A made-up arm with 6 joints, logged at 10 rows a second.
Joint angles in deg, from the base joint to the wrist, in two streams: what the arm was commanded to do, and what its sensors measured. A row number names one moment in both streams.
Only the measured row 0 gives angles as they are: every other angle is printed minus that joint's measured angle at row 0.
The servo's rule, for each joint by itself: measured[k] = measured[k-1] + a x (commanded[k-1-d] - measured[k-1]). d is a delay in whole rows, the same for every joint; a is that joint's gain. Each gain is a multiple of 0.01, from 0.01 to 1. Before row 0 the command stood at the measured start. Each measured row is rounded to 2 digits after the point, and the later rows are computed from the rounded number. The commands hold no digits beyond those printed.
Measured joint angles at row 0: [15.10, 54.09, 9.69, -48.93, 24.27, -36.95]
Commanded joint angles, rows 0 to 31: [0.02, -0.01, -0.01, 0.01, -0.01, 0.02]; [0.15, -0.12, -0.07, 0.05, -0.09, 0.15]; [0.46, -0.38, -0.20, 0.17, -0.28, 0.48]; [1.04, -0.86, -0.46, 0.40, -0.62, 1.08]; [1.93, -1.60, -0.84, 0.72, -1.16, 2.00]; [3.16, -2.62, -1.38, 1.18, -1.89, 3.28]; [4.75, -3.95, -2.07, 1.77, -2.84, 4.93]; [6.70, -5.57, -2.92, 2.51, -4.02, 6.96]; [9.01, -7.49, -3.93, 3.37, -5.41, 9.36]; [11.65, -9.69, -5.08, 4.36, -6.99, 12.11]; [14.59, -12.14, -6.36, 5.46, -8.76, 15.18]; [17.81, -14.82, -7.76, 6.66, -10.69, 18.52]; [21.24, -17.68, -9.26, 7.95, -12.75, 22.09]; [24.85, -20.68, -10.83, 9.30, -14.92, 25.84]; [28.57, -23.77, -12.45, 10.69, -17.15, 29.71]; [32.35, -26.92, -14.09, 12.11, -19.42, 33.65]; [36.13, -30.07, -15.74, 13.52, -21.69, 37.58]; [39.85, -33.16, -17.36, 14.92, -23.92, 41.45]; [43.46, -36.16, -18.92, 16.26, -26.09, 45.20]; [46.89, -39.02, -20.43, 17.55, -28.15, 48.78]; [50.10, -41.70, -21.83, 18.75, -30.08, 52.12]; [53.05, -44.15, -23.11, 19.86, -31.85, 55.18]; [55.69, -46.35, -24.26, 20.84, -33.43, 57.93]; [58.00, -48.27, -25.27, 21.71, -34.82, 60.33]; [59.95, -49.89, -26.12, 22.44, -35.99, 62.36]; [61.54, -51.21, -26.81, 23.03, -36.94, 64.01]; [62.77, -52.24, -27.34, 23.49, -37.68, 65.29]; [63.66, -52.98, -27.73, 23.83, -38.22, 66.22]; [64.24, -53.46, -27.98, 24.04, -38.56, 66.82]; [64.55, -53.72, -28.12, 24.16, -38.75, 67.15]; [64.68, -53.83, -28.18, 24.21, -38.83, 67.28]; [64.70, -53.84, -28.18, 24.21, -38.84, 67.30]
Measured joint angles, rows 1 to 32: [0.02, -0.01, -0.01, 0.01, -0.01, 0.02]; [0.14, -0.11, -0.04, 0.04, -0.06, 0.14]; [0.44, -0.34, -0.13, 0.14, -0.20, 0.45]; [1.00, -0.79, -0.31, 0.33, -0.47, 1.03]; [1.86, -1.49, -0.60, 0.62, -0.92, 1.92]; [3.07, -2.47, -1.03, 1.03, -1.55, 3.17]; [4.63, -3.76, -1.60, 1.58, -2.39, 4.79]; [6.56, -5.33, -2.33, 2.27, -3.45, 6.79]; [8.84, -7.21, -3.21, 3.08, -4.72, 9.15]; [11.45, -9.37, -4.24, 4.03, -6.20, 11.87]; [14.37, -11.78, -5.41, 5.09, -7.86, 14.92]; [17.57, -14.42, -6.70, 6.25, -9.70, 18.23]; [20.98, -17.26, -8.11, 7.51, -11.68, 21.78]; [24.58, -20.24, -9.61, 8.83, -13.79, 25.52]; [28.29, -23.31, -11.17, 10.21, -15.97, 29.37]; [32.07, -26.45, -12.78, 11.62, -18.21, 33.31]; [35.85, -29.60, -14.41, 13.03, -20.47, 37.24]; [39.57, -32.70, -16.03, 14.43, -22.71, 41.11]; [43.19, -35.71, -17.62, 15.78, -24.91, 44.87]; [46.63, -38.59, -19.17, 17.09, -27.02, 48.47]; [49.86, -41.30, -20.63, 18.32, -29.01, 51.83]; [52.83, -43.78, -21.99, 19.46, -30.86, 54.91]; [55.49, -46.02, -23.24, 20.48, -32.53, 57.69]; [57.82, -47.98, -24.36, 21.39, -34.02, 60.12]; [59.80, -49.64, -25.33, 22.17, -35.30, 62.18]; [61.42, -51.01, -26.14, 22.81, -36.37, 63.86]; [62.68, -52.08, -26.80, 23.31, -37.22, 65.18]; [63.59, -52.86, -27.31, 23.69, -37.87, 66.14]; [64.19, -53.38, -27.68, 23.95, -38.32, 66.77]; [64.52, -53.68, -27.92, 24.11, -38.60, 67.12]; [64.67, -53.81, -28.06, 24.18, -38.75, 67.27]; [64.70, -53.84, -28.13, 24.20, -38.81, 67.30]
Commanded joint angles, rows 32 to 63: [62.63, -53.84, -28.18, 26.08, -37.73, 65.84]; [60.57, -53.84, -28.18, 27.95, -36.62, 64.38]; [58.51, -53.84, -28.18, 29.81, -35.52, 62.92]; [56.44, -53.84, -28.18, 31.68, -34.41, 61.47]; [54.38, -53.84, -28.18, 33.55, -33.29, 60.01]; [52.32, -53.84, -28.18, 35.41, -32.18, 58.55]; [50.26, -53.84, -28.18, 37.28, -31.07, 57.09]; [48.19, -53.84, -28.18, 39.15, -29.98, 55.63]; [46.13, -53.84, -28.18, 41.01, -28.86, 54.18]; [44.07, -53.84, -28.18, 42.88, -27.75, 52.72]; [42.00, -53.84, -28.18, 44.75, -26.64, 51.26]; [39.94, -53.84, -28.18, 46.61, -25.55, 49.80]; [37.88, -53.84, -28.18, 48.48, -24.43, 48.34]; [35.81, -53.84, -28.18, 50.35, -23.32, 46.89]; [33.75, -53.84, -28.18, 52.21, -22.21, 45.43]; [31.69, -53.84, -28.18, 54.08, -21.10, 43.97]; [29.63, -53.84, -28.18, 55.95, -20.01, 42.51]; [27.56, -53.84, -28.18, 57.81, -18.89, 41.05]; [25.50, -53.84, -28.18, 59.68, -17.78, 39.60]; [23.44, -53.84, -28.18, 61.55, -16.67, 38.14]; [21.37, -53.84, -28.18, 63.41, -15.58, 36.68]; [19.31, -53.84, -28.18, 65.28, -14.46, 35.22]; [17.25, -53.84, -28.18, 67.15, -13.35, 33.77]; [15.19, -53.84, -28.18, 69.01, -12.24, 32.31]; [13.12, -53.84, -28.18, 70.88, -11.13, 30.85]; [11.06, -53.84, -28.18, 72.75, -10.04, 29.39]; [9.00, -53.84, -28.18, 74.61, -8.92, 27.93]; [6.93, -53.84, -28.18, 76.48, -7.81, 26.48]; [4.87, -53.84, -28.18, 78.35, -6.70, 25.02]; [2.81, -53.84, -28.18, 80.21, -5.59, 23.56]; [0.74, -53.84, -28.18, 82.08, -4.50, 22.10]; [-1.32, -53.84, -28.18, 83.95, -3.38, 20.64]
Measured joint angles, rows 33 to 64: [62.77, -53.84, -28.16, 25.59, -38.11, 65.96]; [60.72, -53.84, -28.17, 27.34, -37.14, 64.51]; [58.66, -53.84, -28.18, 29.17, -36.09, 63.05]; [56.60, -53.84, -28.18, 31.03, -35.00, 61.60]; [54.54, -53.84, -28.18, 32.89, -33.89, 60.14]; [52.48, -53.84, -28.18, 34.75, -32.78, 58.68]; [50.42, -53.84, -28.18, 36.62, -31.67, 57.22]; [48.35, -53.84, -28.18, 38.49, -30.57, 55.76]; [46.29, -53.84, -28.18, 40.35, -29.46, 54.31]; [44.23, -53.84, -28.18, 42.22, -28.35, 52.85]; [42.16, -53.84, -28.18, 44.09, -27.24, 51.39]; [40.10, -53.84, -28.18, 45.95, -26.14, 49.93]; [38.04, -53.84, -28.18, 47.82, -25.03, 48.47]; [35.97, -53.84, -28.18, 49.69, -23.92, 47.02]; [33.91, -53.84, -28.18, 51.55, -22.81, 45.56]; [31.85, -53.84, -28.18, 53.42, -21.70, 44.10]; [29.79, -53.84, -28.18, 55.29, -20.60, 42.64]; [27.72, -53.84, -28.18, 57.15, -19.49, 41.18]; [25.66, -53.84, -28.18, 59.02, -18.38, 39.73]; [23.60, -53.84, -28.18, 60.89, -17.27, 38.27]; [21.53, -53.84, -28.18, 62.75, -16.17, 36.81]; [19.47, -53.84, -28.18, 64.62, -15.06, 35.35]; [17.41, -53.84, -28.18, 66.49, -13.95, 33.90]; [15.35, -53.84, -28.18, 68.35, -12.84, 32.44]; [13.28, -53.84, -28.18, 70.22, -11.73, 30.98]; [11.22, -53.84, -28.18, 72.09, -10.63, 29.52]; [9.16, -53.84, -28.18, 73.95, -9.52, 28.06]; [7.09, -53.84, -28.18, 75.82, -8.41, 26.61]; [5.03, -53.84, -28.18, 77.69, -7.30, 25.15]; [2.97, -53.84, -28.18, 79.55, -6.19, 23.69]; [0.90, -53.84, -28.18, 81.42, -5.09, 22.23]; [-1.16, -53.84, -28.18, 83.29, -3.98, 20.77]
